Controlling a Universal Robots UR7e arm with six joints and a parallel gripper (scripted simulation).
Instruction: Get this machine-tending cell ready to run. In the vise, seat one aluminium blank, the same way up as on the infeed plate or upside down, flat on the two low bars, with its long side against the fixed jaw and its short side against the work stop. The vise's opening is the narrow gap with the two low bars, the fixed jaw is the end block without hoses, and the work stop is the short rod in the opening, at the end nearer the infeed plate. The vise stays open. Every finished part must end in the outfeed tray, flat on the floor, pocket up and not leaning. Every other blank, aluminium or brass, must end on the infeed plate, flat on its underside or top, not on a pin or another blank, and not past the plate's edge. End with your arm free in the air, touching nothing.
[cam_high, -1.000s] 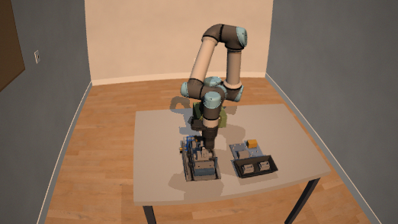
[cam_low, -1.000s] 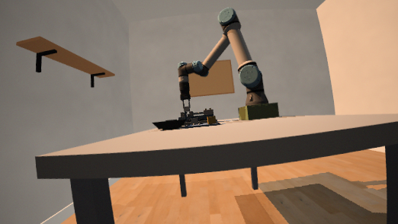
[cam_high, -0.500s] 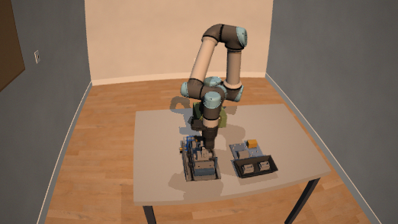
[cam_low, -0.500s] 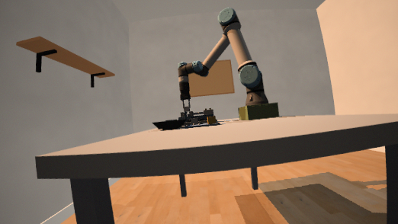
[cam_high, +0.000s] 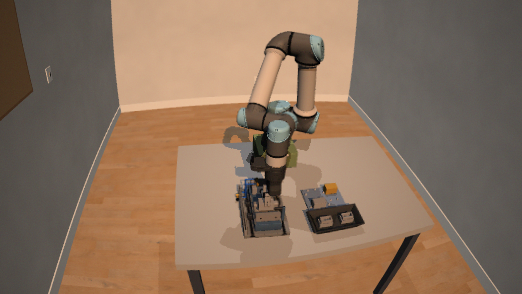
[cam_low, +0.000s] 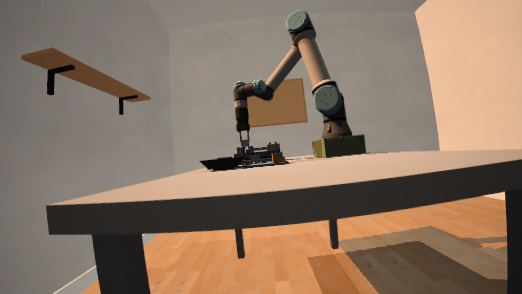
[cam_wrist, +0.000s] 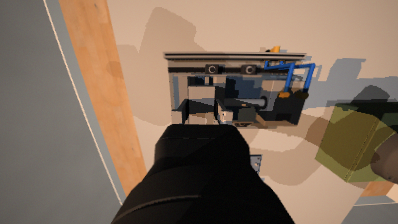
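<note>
Now: hand 70 mm past the vise, 10 mm to the right of it and 110 mm above it. Round my hand: brass blank 150 mm behind, 350 mm to the left, 120 mm below.
</note>
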